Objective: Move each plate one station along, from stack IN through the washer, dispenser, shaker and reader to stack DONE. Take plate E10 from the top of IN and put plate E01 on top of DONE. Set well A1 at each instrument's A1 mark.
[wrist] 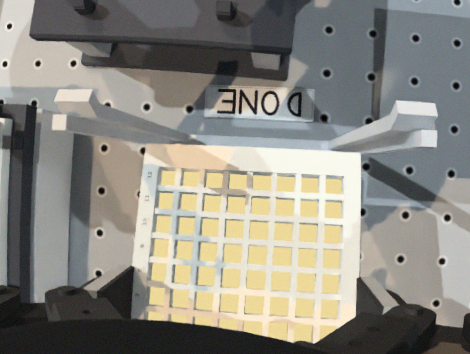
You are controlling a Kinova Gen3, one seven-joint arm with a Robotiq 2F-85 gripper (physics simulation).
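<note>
A white plate (pixel 260 158) with square yellow wells fills the lower middle of the wrist view. Small row numbers from 12 downward run along its left edge; its near end, with well A1, is hidden behind the gripper body. No plate name is readable. My gripper (pixel 243 298) is shut on this plate, one finger against each side. The DONE label (pixel 259 104) lies just beyond the plate's far edge and appears upside down. White corner guides of the DONE stack (pixel 417 117) rise at the far left and far right of the plate. What lies under the plate is hidden.
A dark raised instrument (pixel 165 22) with knobs on top stands beyond the DONE label. A tall pale panel (pixel 52 210) with a dark strip (pixel 22 200) stands at the left edge. The perforated deck (pixel 400 190) shows around them, with shadows across it.
</note>
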